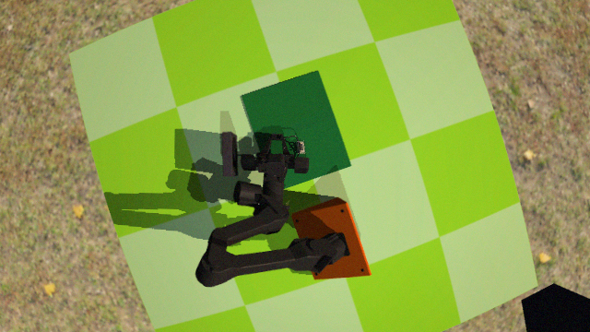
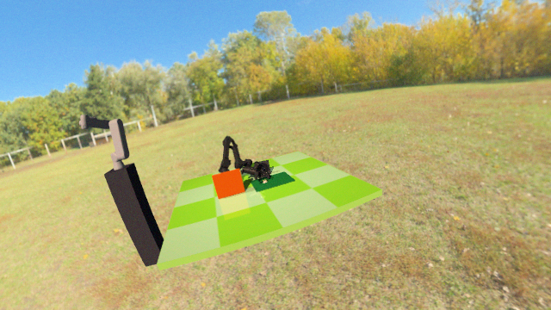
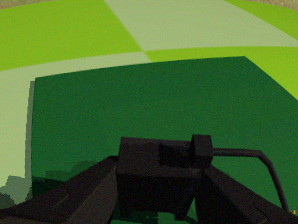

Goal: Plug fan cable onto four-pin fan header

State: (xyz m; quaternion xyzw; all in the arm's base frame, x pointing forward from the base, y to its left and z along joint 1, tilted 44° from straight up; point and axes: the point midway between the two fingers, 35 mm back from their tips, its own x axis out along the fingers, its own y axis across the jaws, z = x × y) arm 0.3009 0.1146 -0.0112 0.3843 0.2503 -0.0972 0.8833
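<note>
My gripper tip is now 6 cm to the left of the board and 5 cm above it. Also, from my gripper tip: black fan: 13 cm to the left, 2 cm above, 1 cm behind; black fan plug: 1 cm below; light-coloured header: 6 cm to the right, 5 cm behind, 4 cm below.
</note>
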